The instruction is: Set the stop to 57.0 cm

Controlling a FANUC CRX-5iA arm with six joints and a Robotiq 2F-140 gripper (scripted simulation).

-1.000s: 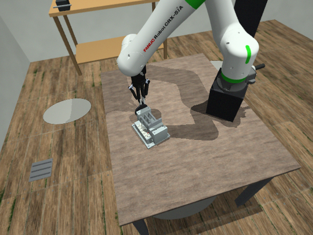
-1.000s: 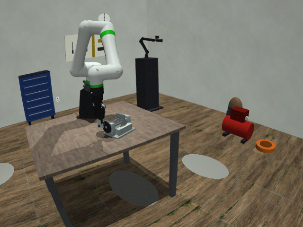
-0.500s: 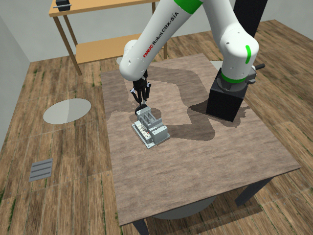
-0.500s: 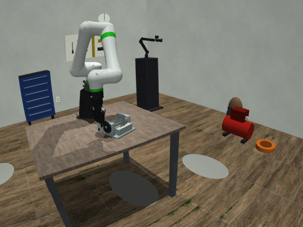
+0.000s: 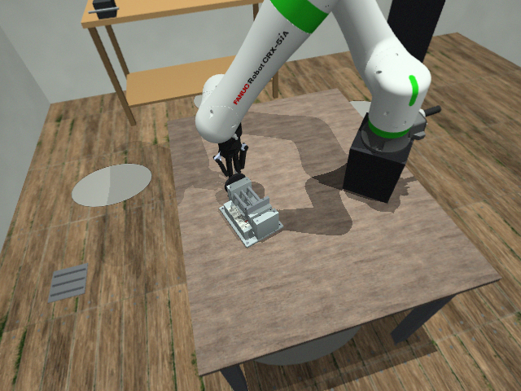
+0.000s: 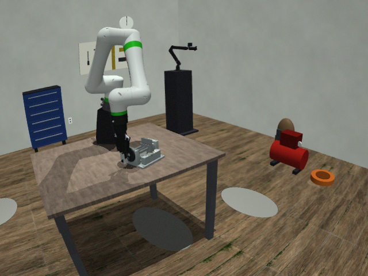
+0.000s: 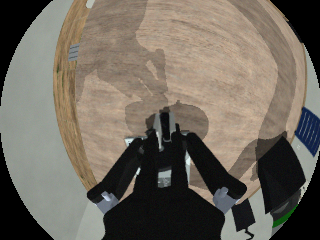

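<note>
Right now the black handwheel is 20 mm to the left of my hand and 10 mm below it.
</note>
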